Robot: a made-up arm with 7 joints. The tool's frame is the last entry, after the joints. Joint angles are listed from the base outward. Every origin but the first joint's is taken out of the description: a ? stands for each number. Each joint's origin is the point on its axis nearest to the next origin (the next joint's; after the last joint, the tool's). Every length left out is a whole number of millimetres.
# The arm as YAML. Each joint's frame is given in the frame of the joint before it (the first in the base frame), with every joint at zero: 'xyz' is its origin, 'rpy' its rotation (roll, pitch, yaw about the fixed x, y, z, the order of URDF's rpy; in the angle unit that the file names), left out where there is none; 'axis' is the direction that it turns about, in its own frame. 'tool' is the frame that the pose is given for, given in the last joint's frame.
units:
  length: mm
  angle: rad
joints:
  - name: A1
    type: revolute
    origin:
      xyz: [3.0, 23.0, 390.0]
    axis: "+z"
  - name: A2
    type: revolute
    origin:
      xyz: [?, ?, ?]
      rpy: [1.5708, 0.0, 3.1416]
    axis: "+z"
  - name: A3
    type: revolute
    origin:
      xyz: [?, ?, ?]
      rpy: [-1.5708, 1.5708, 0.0]
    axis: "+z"
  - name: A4
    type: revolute
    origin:
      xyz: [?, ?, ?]
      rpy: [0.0, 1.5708, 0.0]
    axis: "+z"
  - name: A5
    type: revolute
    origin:
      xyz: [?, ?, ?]
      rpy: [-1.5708, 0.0, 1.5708]
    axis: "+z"
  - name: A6
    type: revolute
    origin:
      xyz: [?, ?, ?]
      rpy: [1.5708, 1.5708, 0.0]
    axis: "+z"
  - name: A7
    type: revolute
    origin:
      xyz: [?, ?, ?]
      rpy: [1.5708, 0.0, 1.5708]
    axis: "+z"
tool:
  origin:
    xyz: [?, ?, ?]
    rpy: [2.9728, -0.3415, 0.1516]
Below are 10 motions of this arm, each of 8 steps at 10 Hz.
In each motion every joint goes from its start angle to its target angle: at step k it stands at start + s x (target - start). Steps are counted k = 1, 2, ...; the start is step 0. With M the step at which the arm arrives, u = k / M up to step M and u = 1 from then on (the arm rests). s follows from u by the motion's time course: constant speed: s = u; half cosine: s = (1 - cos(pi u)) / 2; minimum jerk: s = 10 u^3 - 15 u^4 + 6 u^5.
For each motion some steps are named. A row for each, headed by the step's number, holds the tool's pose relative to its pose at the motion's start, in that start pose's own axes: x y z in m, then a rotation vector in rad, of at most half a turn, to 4 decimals.
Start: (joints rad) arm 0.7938 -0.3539 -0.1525 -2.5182 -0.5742 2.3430 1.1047
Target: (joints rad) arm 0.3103 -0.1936 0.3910 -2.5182 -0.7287 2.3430 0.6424
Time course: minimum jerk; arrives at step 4
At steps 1, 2, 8:
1: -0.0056 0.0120 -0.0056 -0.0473 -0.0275 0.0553
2: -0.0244 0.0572 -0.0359 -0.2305 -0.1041 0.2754
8: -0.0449 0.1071 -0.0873 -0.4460 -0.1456 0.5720

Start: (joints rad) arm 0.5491 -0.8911 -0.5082 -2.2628 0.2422 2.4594 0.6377
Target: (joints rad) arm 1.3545 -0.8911 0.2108 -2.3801 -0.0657 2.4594 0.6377
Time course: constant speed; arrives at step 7
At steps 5, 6, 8:
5: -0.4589 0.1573 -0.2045 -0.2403 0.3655 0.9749
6: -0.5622 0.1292 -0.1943 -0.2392 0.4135 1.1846
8: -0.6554 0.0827 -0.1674 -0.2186 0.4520 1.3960

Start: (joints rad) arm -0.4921 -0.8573 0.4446 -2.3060 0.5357 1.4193 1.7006
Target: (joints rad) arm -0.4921 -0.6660 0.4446 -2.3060 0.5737 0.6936 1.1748
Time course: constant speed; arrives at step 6
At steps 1, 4, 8:
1: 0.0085 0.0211 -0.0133 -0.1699 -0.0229 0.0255
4: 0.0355 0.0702 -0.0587 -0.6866 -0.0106 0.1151
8: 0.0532 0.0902 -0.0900 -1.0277 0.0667 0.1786

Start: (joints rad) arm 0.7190 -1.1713 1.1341 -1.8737 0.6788 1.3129 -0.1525
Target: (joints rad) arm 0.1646 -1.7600 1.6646 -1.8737 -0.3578 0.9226 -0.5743
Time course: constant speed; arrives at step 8
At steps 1, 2, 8:
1: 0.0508 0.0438 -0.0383 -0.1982 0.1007 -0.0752
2: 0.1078 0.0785 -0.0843 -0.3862 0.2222 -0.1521
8: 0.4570 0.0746 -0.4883 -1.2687 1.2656 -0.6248

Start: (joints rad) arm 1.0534 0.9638 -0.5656 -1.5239 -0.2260 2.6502 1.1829
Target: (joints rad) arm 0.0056 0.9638 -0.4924 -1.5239 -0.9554 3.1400 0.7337
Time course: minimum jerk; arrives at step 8
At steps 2, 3, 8:
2: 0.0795 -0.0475 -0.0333 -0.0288 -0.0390 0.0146
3: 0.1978 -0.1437 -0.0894 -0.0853 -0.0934 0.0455
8: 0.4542 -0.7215 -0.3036 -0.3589 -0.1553 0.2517

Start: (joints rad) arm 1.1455 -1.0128 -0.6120 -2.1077 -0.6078 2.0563 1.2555
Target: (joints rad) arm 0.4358 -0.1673 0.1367 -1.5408 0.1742 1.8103 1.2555
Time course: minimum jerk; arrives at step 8
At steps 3, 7, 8:
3: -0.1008 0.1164 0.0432 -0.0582 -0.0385 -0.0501
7: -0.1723 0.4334 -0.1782 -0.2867 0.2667 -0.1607
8: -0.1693 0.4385 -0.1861 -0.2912 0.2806 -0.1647

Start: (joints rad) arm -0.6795 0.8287 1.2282 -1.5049 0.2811 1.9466 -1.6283
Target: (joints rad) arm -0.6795 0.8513 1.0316 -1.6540 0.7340 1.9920 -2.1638
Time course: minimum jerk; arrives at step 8
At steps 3, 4, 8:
3: -0.0499 0.0050 -0.0332 -0.0017 -0.0994 0.0240
4: -0.0913 0.0123 -0.0597 -0.0169 -0.1791 0.0347
8: -0.1839 0.0393 -0.1165 -0.0945 -0.3409 0.0323

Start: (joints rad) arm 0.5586 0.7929 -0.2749 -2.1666 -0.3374 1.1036 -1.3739
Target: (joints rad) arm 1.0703 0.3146 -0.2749 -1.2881 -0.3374 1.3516 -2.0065
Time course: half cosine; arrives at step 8
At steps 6, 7, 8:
6: -0.1806 0.8659 0.1876 -1.4813 0.1009 -0.1963
7: -0.1749 0.9868 0.1358 -1.6716 0.1590 -0.2088
8: -0.1722 1.0273 0.1133 -1.7379 0.1813 -0.2135

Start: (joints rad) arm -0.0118 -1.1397 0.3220 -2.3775 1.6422 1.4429 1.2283
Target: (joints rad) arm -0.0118 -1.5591 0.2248 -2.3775 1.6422 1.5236 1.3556
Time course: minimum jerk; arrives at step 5
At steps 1, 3, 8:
1: -0.0104 -0.0094 -0.0041 0.0054 -0.0095 0.0175
3: -0.1059 -0.1268 -0.0529 0.0601 -0.0940 0.2127
8: -0.1410 -0.1960 -0.0798 0.0840 -0.1247 0.3155

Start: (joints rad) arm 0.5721 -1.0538 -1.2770 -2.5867 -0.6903 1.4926 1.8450
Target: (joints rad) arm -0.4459 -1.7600 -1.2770 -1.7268 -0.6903 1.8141 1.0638
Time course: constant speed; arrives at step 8
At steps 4, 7, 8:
4: 0.4426 -0.3892 0.1235 0.8719 0.4513 0.1081
7: 0.6599 -0.8115 -0.1941 1.6281 0.4438 -0.0190
8: 0.6715 -0.9270 -0.3711 1.8692 0.3781 -0.1170

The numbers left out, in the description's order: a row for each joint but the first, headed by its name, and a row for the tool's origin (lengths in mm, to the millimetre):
A2: -13.0 7.0 0.0
A3: -8.0 549.0 0.0
A4: 9.0 59.0 0.0
A5: -617.0 -98.0 0.0
A6: -15.0 -9.0 0.0
A7: 7.0 97.0 0.0
tool: 28.0 1.0 0.0

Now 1 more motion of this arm.
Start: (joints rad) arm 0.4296 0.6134 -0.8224 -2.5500 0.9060 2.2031 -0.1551
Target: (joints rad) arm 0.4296 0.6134 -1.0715 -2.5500 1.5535 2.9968 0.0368
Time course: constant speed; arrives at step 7
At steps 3, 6, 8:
3: -0.0181 -0.0905 0.0564 0.3576 -0.3304 -0.3221
6: -0.0616 -0.1815 0.0789 0.6892 -0.6243 -0.7198
8: -0.0801 -0.2077 0.0790 0.7912 -0.7126 -0.8677

